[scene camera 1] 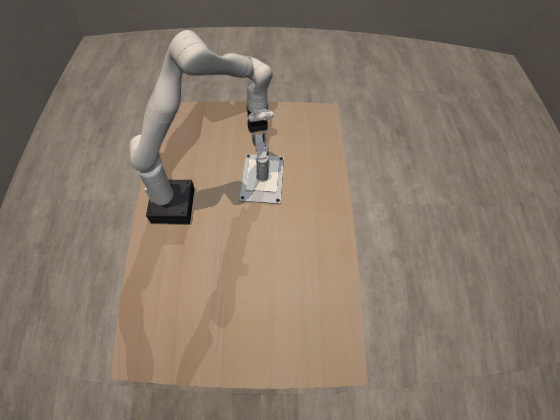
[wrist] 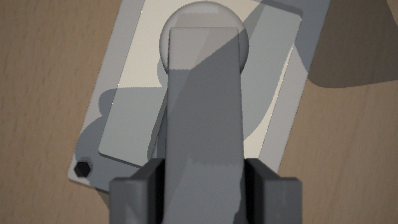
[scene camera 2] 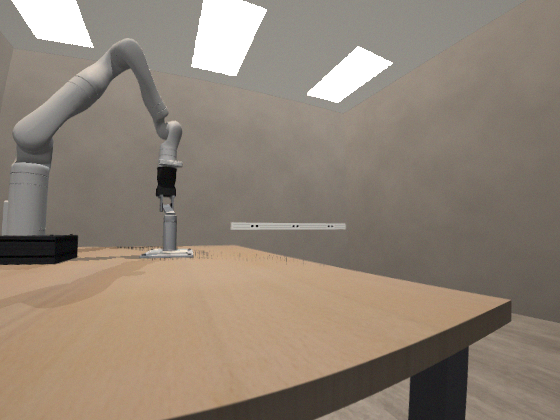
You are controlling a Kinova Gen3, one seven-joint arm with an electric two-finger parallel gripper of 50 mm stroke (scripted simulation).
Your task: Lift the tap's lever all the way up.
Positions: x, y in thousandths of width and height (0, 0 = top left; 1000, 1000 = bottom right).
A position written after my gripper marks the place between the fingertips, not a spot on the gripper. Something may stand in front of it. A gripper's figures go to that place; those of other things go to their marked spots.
Scene:
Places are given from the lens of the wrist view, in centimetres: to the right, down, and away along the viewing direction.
my gripper (wrist: 514, 810): 0, 3, 18
tap lever (wrist: 514, 703): 0, 2, 17

